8 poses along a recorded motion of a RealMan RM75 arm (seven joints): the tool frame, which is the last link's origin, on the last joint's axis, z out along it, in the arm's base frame.
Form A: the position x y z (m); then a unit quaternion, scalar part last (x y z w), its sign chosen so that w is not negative.
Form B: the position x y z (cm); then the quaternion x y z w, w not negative. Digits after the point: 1 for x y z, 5 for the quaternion.
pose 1, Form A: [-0.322 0.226 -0.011 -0.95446 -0.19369 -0.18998 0.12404]
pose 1, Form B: [-32.2 22.6 -1.1 -0.95446 -0.19369 -0.18998 0.12404]
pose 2, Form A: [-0.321 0.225 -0.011 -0.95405 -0.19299 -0.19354 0.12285]
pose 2, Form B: [-32.1 22.5 -1.1 -0.95405 -0.19299 -0.19354 0.12285]
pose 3, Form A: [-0.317 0.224 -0.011 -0.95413 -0.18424 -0.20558 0.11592]
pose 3, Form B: [-31.7 22.4 -1.1 -0.95413 -0.18424 -0.20558 0.11592]
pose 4, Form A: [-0.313 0.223 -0.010 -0.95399 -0.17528 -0.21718 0.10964]
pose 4, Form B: [-31.3 22.3 -1.0 -0.95399 -0.17528 -0.21718 0.10964]
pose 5, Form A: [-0.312 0.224 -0.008 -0.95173 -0.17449 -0.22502 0.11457]
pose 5, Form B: [-31.2 22.4 -0.8 -0.95173 -0.17449 -0.22502 0.11457]
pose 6, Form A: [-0.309 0.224 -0.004 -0.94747 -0.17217 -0.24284 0.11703]
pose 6, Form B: [-30.9 22.4 -0.4 -0.94747 -0.17217 -0.24284 0.11703]
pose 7, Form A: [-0.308 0.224 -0.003 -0.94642 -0.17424 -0.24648 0.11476]
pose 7, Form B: [-30.8 22.4 -0.3 -0.94642 -0.17424 -0.24648 0.11476]
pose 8, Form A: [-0.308 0.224 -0.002 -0.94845 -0.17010 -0.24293 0.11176]
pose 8, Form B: [-30.8 22.4 -0.2 -0.94845 -0.17010 -0.24293 0.11176]
